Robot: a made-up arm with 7 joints. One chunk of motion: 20 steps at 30 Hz.
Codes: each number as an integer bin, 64 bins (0 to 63) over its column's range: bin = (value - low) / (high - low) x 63, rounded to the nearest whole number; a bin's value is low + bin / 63 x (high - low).
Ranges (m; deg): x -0.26..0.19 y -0.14..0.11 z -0.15..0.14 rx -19..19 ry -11..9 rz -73..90
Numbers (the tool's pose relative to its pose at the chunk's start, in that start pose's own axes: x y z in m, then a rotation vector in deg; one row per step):
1: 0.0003 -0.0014 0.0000 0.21 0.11 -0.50
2: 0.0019 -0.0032 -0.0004 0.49 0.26 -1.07
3: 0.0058 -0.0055 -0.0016 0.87 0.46 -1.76
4: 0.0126 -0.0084 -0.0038 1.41 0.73 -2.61
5: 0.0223 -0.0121 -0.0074 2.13 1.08 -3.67
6: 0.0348 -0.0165 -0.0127 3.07 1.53 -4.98
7: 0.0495 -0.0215 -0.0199 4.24 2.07 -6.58
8: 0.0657 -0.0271 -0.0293 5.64 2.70 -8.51
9: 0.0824 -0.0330 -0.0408 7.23 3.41 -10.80
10: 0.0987 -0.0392 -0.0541 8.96 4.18 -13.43
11: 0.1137 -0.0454 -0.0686 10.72 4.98 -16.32
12: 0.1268 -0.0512 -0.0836 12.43 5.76 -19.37
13: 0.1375 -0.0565 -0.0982 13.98 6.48 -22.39
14: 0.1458 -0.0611 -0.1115 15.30 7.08 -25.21
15: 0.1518 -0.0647 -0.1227 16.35 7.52 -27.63
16: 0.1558 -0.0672 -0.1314 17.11 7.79 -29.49
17: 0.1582 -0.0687 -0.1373 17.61 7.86 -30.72
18: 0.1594 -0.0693 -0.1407 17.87 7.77 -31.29
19: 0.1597 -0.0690 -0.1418 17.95 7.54 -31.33
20: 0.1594 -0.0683 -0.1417 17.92 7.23 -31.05
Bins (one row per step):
1: 36 35 33 32 35 28
2: 37 34 32 32 35 28
3: 37 34 32 33 36 28
4: 38 33 32 34 37 27
5: 40 32 31 35 38 27
6: 41 31 30 37 39 26
7: 43 30 28 39 41 26
8: 46 28 26 41 43 25
9: 48 27 24 43 45 24
10: 50 25 21 46 48 23
11: 52 24 18 49 50 22
12: 54 22 14 52 53 21
13: 56 21 11 55 55 20
14: 57 20 8 57 57 18
15: 58 19 6 59 58 18
16: 58 18 4 60 59 17
17: 59 18 3 61 59 16
18: 59 18 2 61 59 16
19: 59 18 2 61 58 16
20: 59 18 2 61 57 16

